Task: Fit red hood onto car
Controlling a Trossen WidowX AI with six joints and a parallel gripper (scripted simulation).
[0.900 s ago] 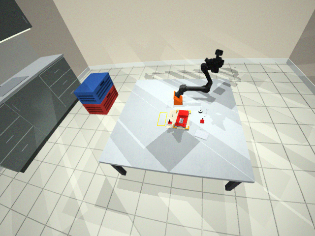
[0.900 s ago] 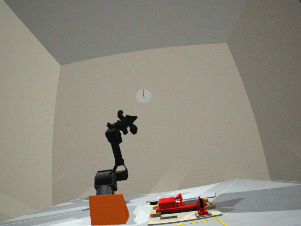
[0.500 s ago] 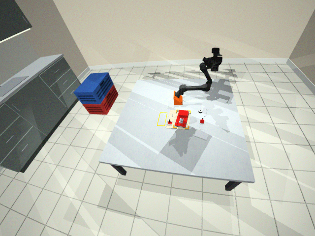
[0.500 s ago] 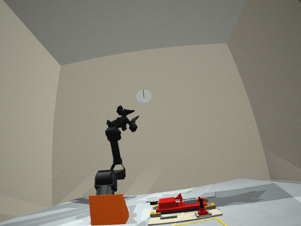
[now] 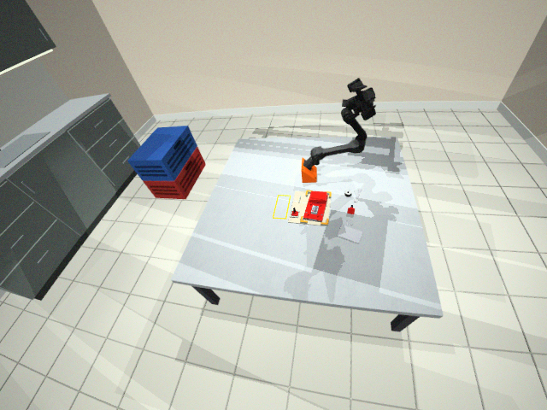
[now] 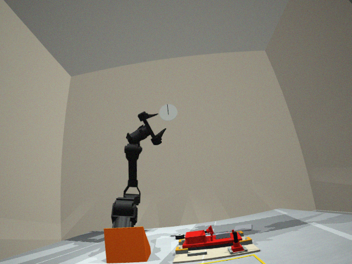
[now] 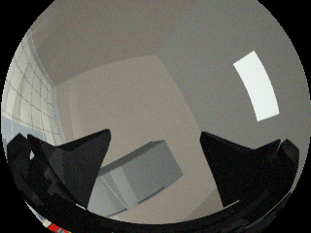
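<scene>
The hood lies 560 mm below my gripper tip, 220 mm to the right of it and 100 mm ahead of it.
</scene>
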